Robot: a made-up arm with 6 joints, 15 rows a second.
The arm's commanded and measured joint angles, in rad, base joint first. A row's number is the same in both.
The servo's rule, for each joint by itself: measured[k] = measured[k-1] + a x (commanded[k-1-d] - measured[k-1]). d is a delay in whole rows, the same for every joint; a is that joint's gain. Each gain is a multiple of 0.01, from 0.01 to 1. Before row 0 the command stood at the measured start. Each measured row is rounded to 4 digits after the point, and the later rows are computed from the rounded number. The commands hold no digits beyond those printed.
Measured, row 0:
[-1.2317, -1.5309, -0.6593, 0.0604, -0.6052, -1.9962]
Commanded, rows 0 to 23:
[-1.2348, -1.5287, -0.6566, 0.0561, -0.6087, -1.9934]
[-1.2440, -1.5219, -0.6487, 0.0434, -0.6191, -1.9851]
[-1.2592, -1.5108, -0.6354, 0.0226, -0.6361, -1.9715]
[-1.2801, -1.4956, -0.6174, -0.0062, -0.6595, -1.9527]
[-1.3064, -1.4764, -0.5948, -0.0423, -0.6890, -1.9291]
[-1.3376, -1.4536, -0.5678, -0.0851, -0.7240, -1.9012]
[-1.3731, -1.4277, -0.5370, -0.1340, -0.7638, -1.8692]
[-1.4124, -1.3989, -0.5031, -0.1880, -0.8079, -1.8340]
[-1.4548, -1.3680, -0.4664, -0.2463, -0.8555, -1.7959]
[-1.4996, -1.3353, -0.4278, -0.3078, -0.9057, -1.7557]
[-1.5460, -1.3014, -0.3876, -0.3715, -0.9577, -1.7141]
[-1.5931, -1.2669, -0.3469, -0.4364, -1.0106, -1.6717]
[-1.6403, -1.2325, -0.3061, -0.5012, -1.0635, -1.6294]
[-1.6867, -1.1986, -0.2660, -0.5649, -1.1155, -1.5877]
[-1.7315, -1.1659, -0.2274, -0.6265, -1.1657, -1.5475]
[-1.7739, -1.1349, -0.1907, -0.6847, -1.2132, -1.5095]
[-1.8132, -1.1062, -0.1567, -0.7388, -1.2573, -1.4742]
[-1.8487, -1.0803, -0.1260, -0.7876, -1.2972, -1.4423]
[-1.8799, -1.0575, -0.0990, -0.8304, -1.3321, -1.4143]
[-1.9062, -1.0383, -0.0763, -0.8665, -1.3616, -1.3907]
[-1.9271, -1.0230, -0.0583, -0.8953, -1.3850, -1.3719]
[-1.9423, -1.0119, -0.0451, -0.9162, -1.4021, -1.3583]
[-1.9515, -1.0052, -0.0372, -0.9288, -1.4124, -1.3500]
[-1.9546, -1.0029, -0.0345, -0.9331, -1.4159, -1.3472]
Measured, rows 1 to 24:
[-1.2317, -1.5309, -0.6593, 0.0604, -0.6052, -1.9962]
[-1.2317, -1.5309, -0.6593, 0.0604, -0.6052, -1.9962]
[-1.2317, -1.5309, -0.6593, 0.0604, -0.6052, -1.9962]
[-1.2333, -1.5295, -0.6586, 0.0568, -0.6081, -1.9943]
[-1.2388, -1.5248, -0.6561, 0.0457, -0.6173, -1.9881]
[-1.2492, -1.5161, -0.6509, 0.0265, -0.6331, -1.9770]
[-1.2650, -1.5034, -0.6425, -0.0006, -0.6553, -1.9607]
[-1.2861, -1.4867, -0.6306, -0.0352, -0.6836, -1.9395]
[-1.3124, -1.4662, -0.6149, -0.0766, -0.7175, -1.9138]
[-1.3434, -1.4423, -0.5954, -0.1242, -0.7564, -1.8839]
[-1.3786, -1.4154, -0.5723, -0.1772, -0.7997, -1.8505]
[-1.4175, -1.3860, -0.5458, -0.2346, -0.8466, -1.8139]
[-1.4594, -1.3546, -0.5163, -0.2954, -0.8962, -1.7749]
[-1.5036, -1.3216, -0.4841, -0.3586, -0.9479, -1.7342]
[-1.5492, -1.2877, -0.4498, -0.4232, -1.0006, -1.6923]
[-1.5957, -1.2535, -0.4139, -0.4879, -1.0534, -1.6502]
[-1.6421, -1.2195, -0.3769, -0.5518, -1.1056, -1.6083]
[-1.6877, -1.1863, -0.3395, -0.6138, -1.1561, -1.5676]
[-1.7317, -1.1544, -0.3023, -0.6726, -1.2041, -1.5287]
[-1.7733, -1.1245, -0.2659, -0.7275, -1.2488, -1.4922]
[-1.8118, -1.0971, -0.2309, -0.7774, -1.2895, -1.4588]
[-1.8465, -1.0725, -0.1979, -0.8214, -1.3253, -1.4290]
[-1.8769, -1.0513, -0.1675, -0.8588, -1.3558, -1.4033]
[-1.9025, -1.0338, -0.1402, -0.8891, -1.3803, -1.3823]
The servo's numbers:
d 3
a 0.51 0.62 0.25 0.83 0.84 0.67

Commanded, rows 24 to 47:
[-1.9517, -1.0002, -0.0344, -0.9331, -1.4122, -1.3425]
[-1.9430, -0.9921, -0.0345, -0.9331, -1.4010, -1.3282]
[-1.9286, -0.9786, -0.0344, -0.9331, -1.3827, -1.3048]
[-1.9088, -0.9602, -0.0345, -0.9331, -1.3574, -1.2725]
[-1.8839, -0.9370, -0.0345, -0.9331, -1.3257, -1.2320]
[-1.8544, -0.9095, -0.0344, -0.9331, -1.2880, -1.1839]
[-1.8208, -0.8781, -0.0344, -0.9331, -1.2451, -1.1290]
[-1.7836, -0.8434, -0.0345, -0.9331, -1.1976, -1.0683]
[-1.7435, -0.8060, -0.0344, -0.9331, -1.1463, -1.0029]
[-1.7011, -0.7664, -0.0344, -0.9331, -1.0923, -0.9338]
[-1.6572, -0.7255, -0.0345, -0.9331, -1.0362, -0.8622]
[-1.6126, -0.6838, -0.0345, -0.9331, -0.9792, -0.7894]
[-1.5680, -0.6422, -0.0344, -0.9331, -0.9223, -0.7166]
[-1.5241, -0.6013, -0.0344, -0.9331, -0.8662, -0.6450]
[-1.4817, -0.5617, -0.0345, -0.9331, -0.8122, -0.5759]
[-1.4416, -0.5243, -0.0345, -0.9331, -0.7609, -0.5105]
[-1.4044, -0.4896, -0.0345, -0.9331, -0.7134, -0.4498]
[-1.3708, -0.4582, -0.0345, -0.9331, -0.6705, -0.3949]
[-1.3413, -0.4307, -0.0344, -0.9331, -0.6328, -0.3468]
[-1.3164, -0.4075, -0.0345, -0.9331, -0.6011, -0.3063]
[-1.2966, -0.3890, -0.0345, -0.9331, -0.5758, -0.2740]
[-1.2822, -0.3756, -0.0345, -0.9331, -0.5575, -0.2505]
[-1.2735, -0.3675, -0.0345, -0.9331, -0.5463, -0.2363]
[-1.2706, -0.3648, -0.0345, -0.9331, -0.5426, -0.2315]
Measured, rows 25 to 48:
[-1.9228, -1.0202, -0.1164, -0.9116, -1.3986, -1.3662]
[-1.9374, -1.0109, -0.0966, -0.9259, -1.4102, -1.3553]
[-1.9462, -1.0059, -0.0811, -0.9319, -1.4150, -1.3499]
[-1.9490, -1.0024, -0.0694, -0.9329, -1.4126, -1.3449]
[-1.9459, -0.9960, -0.0607, -0.9331, -1.4029, -1.3337]
[-1.9371, -0.9852, -0.0541, -0.9331, -1.3859, -1.3143]
[-1.9227, -0.9697, -0.0492, -0.9331, -1.3620, -1.2863]
[-1.9029, -0.9494, -0.0455, -0.9331, -1.3315, -1.2499]
[-1.8782, -0.9247, -0.0427, -0.9331, -1.2950, -1.2057]
[-1.8489, -0.8958, -0.0406, -0.9331, -1.2531, -1.1543]
[-1.8156, -0.8633, -0.0391, -0.9331, -1.2065, -1.0967]
[-1.7788, -0.8278, -0.0379, -0.9331, -1.1559, -1.0339]
[-1.7392, -0.7897, -0.0370, -0.9331, -1.1025, -0.9668]
[-1.6974, -0.7499, -0.0364, -0.9331, -1.0468, -0.8967]
[-1.6542, -0.7089, -0.0359, -0.9331, -0.9900, -0.8248]
[-1.6102, -0.6675, -0.0355, -0.9331, -0.9331, -0.7523]
[-1.5663, -0.6265, -0.0352, -0.9331, -0.8769, -0.6804]
[-1.5232, -0.5863, -0.0350, -0.9331, -0.8226, -0.6104]
[-1.4816, -0.5479, -0.0349, -0.9331, -0.7708, -0.5435]
[-1.4422, -0.5118, -0.0348, -0.9331, -0.7226, -0.4807]
[-1.4058, -0.4786, -0.0347, -0.9331, -0.6788, -0.4232]
[-1.3729, -0.4489, -0.0346, -0.9331, -0.6402, -0.3720]
[-1.3441, -0.4232, -0.0346, -0.9331, -0.6074, -0.3280]
[-1.3199, -0.4020, -0.0346, -0.9331, -0.5809, -0.2918]

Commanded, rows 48 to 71:
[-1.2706, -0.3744, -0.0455, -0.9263, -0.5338, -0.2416]
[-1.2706, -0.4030, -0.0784, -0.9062, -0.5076, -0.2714]
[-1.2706, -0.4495, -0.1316, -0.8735, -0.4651, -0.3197]
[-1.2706, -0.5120, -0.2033, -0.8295, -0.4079, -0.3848]
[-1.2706, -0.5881, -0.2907, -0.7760, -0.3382, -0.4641]
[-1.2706, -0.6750, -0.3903, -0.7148, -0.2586, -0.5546]
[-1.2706, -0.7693, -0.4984, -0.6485, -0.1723, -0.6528]
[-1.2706, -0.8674, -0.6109, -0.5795, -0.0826, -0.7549]
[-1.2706, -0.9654, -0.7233, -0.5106, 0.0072, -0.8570]
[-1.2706, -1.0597, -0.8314, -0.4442, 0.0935, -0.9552]
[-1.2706, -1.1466, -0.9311, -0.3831, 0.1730, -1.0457]
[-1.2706, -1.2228, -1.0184, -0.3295, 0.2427, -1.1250]
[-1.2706, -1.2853, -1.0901, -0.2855, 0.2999, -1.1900]
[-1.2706, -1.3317, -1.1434, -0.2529, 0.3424, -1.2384]
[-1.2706, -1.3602, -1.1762, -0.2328, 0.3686, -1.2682]
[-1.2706, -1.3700, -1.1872, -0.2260, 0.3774, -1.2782]
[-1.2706, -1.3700, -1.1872, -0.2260, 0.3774, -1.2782]
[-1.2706, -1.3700, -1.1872, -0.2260, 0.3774, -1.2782]
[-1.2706, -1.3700, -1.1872, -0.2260, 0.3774, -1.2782]
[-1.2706, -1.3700, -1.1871, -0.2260, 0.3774, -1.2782]
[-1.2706, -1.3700, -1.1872, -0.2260, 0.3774, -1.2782]
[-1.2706, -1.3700, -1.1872, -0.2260, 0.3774, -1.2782]
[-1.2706, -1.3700, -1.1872, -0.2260, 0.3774, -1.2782]
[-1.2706, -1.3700, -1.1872, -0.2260, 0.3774, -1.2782]
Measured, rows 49 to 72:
[-1.3007, -0.3856, -0.0346, -0.9331, -0.5612, -0.2641]
[-1.2868, -0.3744, -0.0346, -0.9331, -0.5487, -0.2455]
[-1.2785, -0.3684, -0.0346, -0.9331, -0.5436, -0.2361]
[-1.2745, -0.3721, -0.0373, -0.9275, -0.5354, -0.2398]
[-1.2725, -0.3913, -0.0476, -0.9098, -0.5120, -0.2610]
[-1.2715, -0.4274, -0.0686, -0.8797, -0.4726, -0.3003]
[-1.2710, -0.4799, -0.1023, -0.8380, -0.4183, -0.3569]
[-1.2708, -0.5470, -0.1494, -0.7865, -0.3510, -0.4287]
[-1.2707, -0.6264, -0.2096, -0.7270, -0.2734, -0.5131]
[-1.2706, -0.7150, -0.2818, -0.6618, -0.1885, -0.6067]
[-1.2706, -0.8095, -0.3641, -0.5935, -0.0995, -0.7060]
[-1.2706, -0.9062, -0.4539, -0.5247, -0.0099, -0.8072]
[-1.2706, -1.0014, -0.5483, -0.4579, 0.0770, -0.9064]
[-1.2706, -1.0914, -0.6440, -0.3958, 0.1576, -0.9997]
[-1.2706, -1.1729, -0.7376, -0.3408, 0.2291, -1.0837]
[-1.2706, -1.2426, -0.8257, -0.2949, 0.2886, -1.1549]
[-1.2706, -1.2978, -0.9051, -0.2600, 0.3338, -1.2108]
[-1.2706, -1.3365, -0.9729, -0.2374, 0.3630, -1.2493]
[-1.2706, -1.3573, -1.0265, -0.2279, 0.3751, -1.2687]
[-1.2706, -1.3652, -1.0667, -0.2263, 0.3770, -1.2751]
[-1.2706, -1.3682, -1.0968, -0.2261, 0.3773, -1.2772]
[-1.2706, -1.3693, -1.1194, -0.2260, 0.3774, -1.2779]
[-1.2706, -1.3697, -1.1363, -0.2260, 0.3774, -1.2781]
[-1.2706, -1.3699, -1.1490, -0.2260, 0.3774, -1.2782]

